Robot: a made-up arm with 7 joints. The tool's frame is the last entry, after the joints. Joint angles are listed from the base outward.
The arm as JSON. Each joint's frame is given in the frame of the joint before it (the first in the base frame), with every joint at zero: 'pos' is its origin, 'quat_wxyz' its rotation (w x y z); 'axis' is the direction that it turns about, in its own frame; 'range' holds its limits. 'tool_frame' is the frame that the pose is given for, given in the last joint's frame.
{
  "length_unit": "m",
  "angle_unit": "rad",
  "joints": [
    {
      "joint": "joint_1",
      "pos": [
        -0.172,
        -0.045,
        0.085
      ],
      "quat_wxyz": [
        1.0,
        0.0,
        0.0,
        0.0
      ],
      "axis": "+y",
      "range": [
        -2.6,
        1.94
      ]
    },
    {
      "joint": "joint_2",
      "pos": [
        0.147,
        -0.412,
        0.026
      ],
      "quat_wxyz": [
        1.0,
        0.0,
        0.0,
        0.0
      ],
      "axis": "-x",
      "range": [
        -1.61,
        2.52
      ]
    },
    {
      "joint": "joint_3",
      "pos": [
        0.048,
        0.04,
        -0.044
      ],
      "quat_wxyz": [
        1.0,
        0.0,
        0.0,
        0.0
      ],
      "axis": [
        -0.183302,
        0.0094,
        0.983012
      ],
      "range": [
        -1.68,
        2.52
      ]
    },
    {
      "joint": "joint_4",
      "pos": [
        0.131,
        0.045,
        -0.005
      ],
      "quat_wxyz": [
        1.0,
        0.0,
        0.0,
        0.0
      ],
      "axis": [
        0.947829,
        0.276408,
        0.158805
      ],
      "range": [
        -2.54,
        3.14
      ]
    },
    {
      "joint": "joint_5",
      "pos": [
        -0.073,
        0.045,
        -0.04
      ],
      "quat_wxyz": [
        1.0,
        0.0,
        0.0,
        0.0
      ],
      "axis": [
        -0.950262,
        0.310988,
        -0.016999
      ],
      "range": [
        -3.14,
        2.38
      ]
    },
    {
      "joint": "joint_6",
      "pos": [
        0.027,
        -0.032,
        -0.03
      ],
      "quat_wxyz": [
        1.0,
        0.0,
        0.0,
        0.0
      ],
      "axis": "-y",
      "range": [
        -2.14,
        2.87
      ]
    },
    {
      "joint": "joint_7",
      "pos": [
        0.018,
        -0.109,
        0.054
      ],
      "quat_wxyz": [
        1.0,
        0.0,
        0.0,
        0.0
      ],
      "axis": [
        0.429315,
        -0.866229,
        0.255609
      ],
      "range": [
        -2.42,
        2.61
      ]
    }
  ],
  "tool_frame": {
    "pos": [
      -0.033,
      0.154,
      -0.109
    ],
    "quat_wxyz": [
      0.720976,
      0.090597,
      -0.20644,
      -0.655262
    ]
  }
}
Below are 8 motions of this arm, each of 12 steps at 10 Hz.
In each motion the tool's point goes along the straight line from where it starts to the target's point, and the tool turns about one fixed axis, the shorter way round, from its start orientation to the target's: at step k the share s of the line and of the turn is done. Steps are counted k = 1, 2, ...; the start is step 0. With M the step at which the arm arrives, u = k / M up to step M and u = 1 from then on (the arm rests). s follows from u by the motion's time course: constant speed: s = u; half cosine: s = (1 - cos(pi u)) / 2; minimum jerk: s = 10 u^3 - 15 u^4 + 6 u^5.
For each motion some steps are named. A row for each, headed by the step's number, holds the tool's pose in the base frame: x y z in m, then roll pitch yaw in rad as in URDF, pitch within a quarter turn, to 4 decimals.
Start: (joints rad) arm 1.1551 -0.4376 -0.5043 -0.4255 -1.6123 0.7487 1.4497
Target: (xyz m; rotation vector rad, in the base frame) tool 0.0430 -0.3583 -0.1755 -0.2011 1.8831 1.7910
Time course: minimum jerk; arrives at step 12
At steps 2, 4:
2: -0.0438 -0.3379 -0.1698 2.1655 0.6104 -2.4528
4: -0.0281 -0.3416 -0.1709 2.0462 0.6270 -2.6355

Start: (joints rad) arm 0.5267 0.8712 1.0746 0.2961 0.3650 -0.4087 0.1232
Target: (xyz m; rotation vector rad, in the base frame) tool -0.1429 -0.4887 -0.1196 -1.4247 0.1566 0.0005
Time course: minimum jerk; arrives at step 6
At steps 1, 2, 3, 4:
1: -0.1404 -0.5095 -0.1182 -1.1200 0.1501 0.0271
2: -0.1408 -0.5057 -0.1184 -1.1770 0.1454 0.0043
3: -0.1416 -0.4995 -0.1189 -1.2713 0.1349 -0.0329
4: -0.1423 -0.4932 -0.1193 -1.3651 0.1209 -0.0690

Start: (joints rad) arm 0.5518 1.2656 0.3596 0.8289 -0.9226 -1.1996 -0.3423
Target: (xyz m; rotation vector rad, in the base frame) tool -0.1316 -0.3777 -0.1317 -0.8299 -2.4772 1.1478
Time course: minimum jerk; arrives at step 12
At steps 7, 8, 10, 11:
7: -0.1208 -0.4019 -0.1226 -2.2764 0.2189 -3.0572
8: -0.1251 -0.3923 -0.1262 -2.2943 0.1254 2.9322
10: -0.1305 -0.3802 -0.1308 -2.2768 0.0056 2.5624
11: -0.1314 -0.3781 -0.1316 -2.2693 -0.0142 2.4977

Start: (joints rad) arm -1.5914 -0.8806 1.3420 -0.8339 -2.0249 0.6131 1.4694
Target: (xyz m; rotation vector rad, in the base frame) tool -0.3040 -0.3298 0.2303 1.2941 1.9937 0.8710
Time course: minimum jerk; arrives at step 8
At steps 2, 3, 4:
2: -0.2156 -0.3182 0.2331 2.1331 -0.7404 2.0467
3: -0.2325 -0.3204 0.2326 2.1643 -0.5743 2.0113
4: -0.2547 -0.3233 0.2319 2.1920 -0.3560 1.9774

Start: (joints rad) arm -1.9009 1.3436 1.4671 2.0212 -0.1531 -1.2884 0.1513
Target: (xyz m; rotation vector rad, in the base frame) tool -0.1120 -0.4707 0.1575 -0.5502 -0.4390 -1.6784
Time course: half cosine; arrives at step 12
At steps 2, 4, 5, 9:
2: -0.1638 -0.4086 0.2422 -0.6499 0.3612 -1.4966
4: -0.1537 -0.4208 0.2256 -0.5420 0.1610 -1.4936
5: -0.1470 -0.4288 0.2147 -0.4726 0.0294 -1.5033
9: -0.1201 -0.4610 0.1708 -0.1516 -0.4793 -1.6453

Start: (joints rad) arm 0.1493 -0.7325 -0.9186 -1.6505 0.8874 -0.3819 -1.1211
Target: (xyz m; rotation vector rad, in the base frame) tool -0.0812 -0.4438 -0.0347 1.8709 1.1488 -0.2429
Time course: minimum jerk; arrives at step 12
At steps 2, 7, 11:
2: 0.0119 -0.3466 0.0218 2.6878 -0.4301 -0.1361
7: -0.0478 -0.4089 -0.0144 2.3502 0.1994 0.5128
11: -0.0807 -0.4433 -0.0344 2.3442 0.5962 0.8362

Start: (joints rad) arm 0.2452 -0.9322 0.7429 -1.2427 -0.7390 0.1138 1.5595
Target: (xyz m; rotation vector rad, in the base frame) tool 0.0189 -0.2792 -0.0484 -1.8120 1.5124 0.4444
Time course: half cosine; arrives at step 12
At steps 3, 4, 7, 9, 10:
3: 0.0500 -0.2558 0.0697 2.9850 0.0181 -0.7806
4: 0.0463 -0.2586 0.0554 3.0677 0.0893 -0.8530
7: 0.0324 -0.2690 0.0029 -2.9481 0.3924 -1.0732
9: 0.0242 -0.2752 -0.0281 -2.8077 0.5934 -1.1734
10: 0.0213 -0.2774 -0.0391 -2.7591 0.6673 -1.2037

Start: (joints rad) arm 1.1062 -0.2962 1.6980 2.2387 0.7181 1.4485 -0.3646
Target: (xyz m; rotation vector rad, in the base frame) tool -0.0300 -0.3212 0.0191 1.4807 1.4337 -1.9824
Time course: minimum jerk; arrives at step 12
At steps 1, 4, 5, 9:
1: -0.1207 -0.3480 0.0457 -2.5025 0.9450 3.0387
4: -0.1021 -0.3425 0.0403 -2.3187 0.9341 2.9284
5: -0.0896 -0.3388 0.0366 -2.1963 0.9334 2.8542
9: -0.0394 -0.3240 0.0219 -1.7002 0.9845 2.5640

